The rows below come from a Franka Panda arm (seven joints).
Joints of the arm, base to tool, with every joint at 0 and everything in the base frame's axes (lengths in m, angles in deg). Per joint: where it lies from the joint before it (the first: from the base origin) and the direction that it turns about. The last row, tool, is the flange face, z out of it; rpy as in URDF.
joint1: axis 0 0 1 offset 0 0 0.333
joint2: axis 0 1 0 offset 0 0 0
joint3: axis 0 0 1 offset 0 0 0.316
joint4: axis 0 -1 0 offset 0.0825 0 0
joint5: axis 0 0 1 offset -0.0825 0 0.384
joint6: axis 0 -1 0 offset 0 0 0
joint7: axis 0 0 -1 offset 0.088 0 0
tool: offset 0 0 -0.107 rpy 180 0 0
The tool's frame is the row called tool.
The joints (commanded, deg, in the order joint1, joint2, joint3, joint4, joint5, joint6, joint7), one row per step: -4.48, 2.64, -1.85, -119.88, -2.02, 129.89, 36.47; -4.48, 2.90, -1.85, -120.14, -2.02, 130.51, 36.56; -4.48, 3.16, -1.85, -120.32, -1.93, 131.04, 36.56; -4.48, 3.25, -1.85, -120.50, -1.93, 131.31, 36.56; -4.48, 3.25, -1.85, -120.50, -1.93, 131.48, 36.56; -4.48, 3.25, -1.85, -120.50, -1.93, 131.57, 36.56; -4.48, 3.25, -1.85, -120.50, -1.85, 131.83, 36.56; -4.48, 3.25, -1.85, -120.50, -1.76, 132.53, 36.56; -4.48, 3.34, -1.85, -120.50, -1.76, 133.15, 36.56; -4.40, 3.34, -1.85, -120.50, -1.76, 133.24, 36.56; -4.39, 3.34, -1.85, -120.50, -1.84, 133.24, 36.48
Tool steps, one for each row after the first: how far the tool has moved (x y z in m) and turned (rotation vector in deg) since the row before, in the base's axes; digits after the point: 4 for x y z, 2 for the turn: 0.0003, 0.0000, -0.0036, 0.00, -0.10, -0.07; 0.0005, 0.0000, -0.0031, 0.07, -0.10, -0.03; -0.0002, 0.0000, -0.0019, 0.00, 0.00, 0.01; 0.0003, 0.0000, 0.0003, -0.02, -0.17, 0.01; 0.0001, 0.0000, 0.0002, -0.01, -0.09, 0.00; 0.0004, 0.0000, 0.0005, 0.04, -0.27, -0.04; 0.0011, 0.0000, 0.0013, 0.01, -0.71, -0.03; 0.0011, -0.0001, 0.0002, -0.05, -0.53, 0.02; 0.0002, 0.0008, 0.0002, -0.01, -0.09, 0.08; 0.0000, 0.0001, 0.0000, -0.08, 0.01, 0.13
